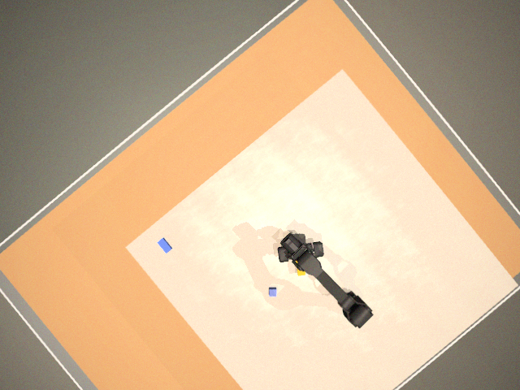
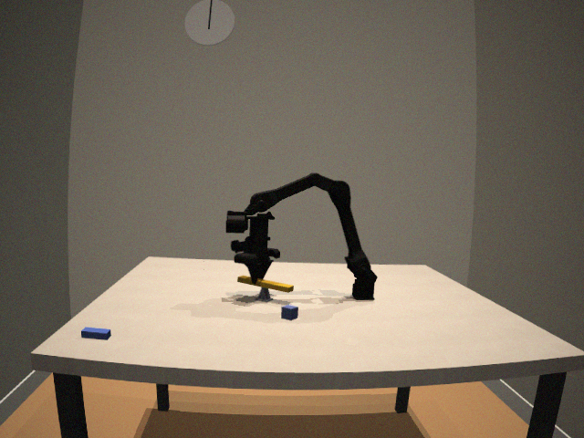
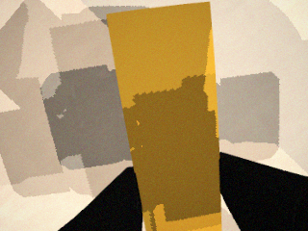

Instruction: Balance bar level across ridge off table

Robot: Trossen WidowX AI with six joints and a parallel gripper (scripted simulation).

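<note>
Now: gripper tip 2 cm past the yellow bar and 1 cm to the right of it. The rest, counted from my gripper tip: flat blue block: 47 cm to the left, 39 cm ahead, 4 cm below; then blue cube: 22 cm to the left, 9 cm behind, 3 cm below.
</note>
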